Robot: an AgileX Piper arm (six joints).
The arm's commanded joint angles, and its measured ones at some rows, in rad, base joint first. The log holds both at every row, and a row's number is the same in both.
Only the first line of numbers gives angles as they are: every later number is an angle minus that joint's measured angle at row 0.
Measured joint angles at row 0:
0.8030 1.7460 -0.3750 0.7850 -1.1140 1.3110
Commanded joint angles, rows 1 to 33:
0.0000 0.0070 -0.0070 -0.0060 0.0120 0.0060
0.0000 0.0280 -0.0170 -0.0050 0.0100 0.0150
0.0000 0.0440 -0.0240 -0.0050 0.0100 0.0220
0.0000 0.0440 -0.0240 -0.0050 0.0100 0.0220
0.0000 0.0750 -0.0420 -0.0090 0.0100 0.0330
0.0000 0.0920 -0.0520 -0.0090 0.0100 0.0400
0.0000 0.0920 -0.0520 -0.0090 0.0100 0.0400
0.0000 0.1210 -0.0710 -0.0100 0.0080 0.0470
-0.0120 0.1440 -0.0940 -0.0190 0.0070 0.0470
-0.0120 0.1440 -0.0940 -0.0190 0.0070 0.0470
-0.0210 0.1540 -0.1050 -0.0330 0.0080 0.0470
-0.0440 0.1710 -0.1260 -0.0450 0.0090 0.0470
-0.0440 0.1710 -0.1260 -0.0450 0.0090 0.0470
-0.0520 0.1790 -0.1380 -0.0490 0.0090 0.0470
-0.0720 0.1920 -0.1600 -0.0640 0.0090 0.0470
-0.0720 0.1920 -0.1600 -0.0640 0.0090 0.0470
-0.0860 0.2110 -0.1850 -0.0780 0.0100 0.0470
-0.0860 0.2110 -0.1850 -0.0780 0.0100 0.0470
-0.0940 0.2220 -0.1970 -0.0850 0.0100 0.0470
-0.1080 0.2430 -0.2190 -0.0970 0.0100 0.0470
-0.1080 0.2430 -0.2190 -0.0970 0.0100 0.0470
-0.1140 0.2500 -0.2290 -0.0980 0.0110 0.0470
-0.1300 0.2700 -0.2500 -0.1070 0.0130 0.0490
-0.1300 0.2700 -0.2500 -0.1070 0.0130 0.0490
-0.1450 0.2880 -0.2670 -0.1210 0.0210 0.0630
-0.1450 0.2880 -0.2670 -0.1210 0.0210 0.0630
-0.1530 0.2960 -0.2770 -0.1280 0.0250 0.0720
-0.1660 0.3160 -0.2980 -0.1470 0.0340 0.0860
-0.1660 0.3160 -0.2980 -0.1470 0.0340 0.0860
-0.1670 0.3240 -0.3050 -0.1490 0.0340 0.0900
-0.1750 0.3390 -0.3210 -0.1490 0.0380 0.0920
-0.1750 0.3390 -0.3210 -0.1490 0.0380 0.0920
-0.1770 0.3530 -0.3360 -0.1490 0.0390 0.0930
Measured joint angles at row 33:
-0.1680 0.3370 -0.3120 -0.1320 0.0300 0.0840
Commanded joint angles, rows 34 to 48:
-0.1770 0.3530 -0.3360 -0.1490 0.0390 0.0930
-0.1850 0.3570 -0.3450 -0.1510 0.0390 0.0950
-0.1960 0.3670 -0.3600 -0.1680 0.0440 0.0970
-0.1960 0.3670 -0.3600 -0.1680 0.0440 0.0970
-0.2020 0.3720 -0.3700 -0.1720 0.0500 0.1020
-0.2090 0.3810 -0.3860 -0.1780 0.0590 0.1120
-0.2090 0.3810 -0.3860 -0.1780 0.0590 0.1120
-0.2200 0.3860 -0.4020 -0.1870 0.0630 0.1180
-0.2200 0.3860 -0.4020 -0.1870 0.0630 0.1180
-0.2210 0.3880 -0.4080 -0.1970 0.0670 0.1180
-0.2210 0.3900 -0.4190 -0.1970 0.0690 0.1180
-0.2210 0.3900 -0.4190 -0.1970 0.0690 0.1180
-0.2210 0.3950 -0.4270 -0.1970 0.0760 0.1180
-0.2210 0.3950 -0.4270 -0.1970 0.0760 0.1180
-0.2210 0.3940 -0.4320 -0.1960 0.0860 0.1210
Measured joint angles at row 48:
-0.2160 0.3950 -0.4140 -0.1840 0.0650 0.1120
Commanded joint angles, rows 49 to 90:
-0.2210 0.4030 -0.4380 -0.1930 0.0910 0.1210
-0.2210 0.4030 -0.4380 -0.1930 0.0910 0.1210
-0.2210 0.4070 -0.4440 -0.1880 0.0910 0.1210
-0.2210 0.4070 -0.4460 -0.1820 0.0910 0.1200
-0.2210 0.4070 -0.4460 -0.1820 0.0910 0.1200
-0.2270 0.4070 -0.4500 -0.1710 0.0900 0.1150
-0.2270 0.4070 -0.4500 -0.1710 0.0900 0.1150
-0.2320 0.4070 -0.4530 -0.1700 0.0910 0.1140
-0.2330 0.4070 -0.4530 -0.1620 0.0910 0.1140
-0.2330 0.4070 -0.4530 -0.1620 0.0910 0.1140
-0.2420 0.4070 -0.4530 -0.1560 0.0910 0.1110
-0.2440 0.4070 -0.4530 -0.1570 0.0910 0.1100
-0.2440 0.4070 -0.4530 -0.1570 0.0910 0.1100
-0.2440 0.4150 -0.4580 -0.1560 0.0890 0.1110
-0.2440 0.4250 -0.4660 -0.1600 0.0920 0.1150
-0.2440 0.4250 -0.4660 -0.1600 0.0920 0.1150
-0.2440 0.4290 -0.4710 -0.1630 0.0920 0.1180
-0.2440 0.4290 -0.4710 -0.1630 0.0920 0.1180
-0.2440 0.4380 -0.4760 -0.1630 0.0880 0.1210
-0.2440 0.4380 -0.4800 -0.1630 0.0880 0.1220
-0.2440 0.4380 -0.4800 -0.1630 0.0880 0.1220
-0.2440 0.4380 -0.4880 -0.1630 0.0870 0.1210
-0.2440 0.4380 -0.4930 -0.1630 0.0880 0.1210
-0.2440 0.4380 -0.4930 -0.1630 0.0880 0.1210
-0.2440 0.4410 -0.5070 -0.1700 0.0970 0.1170
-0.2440 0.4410 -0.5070 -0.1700 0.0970 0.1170
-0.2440 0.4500 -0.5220 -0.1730 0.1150 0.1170
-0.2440 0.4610 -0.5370 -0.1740 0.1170 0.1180
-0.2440 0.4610 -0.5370 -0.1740 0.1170 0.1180
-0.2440 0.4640 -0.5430 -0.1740 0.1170 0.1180
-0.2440 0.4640 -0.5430 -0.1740 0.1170 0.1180
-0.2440 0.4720 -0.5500 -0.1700 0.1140 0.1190
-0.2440 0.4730 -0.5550 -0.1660 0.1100 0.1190
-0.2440 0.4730 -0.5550 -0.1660 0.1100 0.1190
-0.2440 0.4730 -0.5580 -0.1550 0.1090 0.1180
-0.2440 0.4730 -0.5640 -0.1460 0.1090 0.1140
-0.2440 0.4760 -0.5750 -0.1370 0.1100 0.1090
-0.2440 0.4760 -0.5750 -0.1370 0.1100 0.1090
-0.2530 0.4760 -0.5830 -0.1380 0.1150 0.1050
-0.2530 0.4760 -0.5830 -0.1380 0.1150 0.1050
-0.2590 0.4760 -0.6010 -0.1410 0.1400 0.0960
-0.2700 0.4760 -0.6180 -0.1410 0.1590 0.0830
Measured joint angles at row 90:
-0.2340 0.4520 -0.5460 -0.0810 0.1750 0.0960
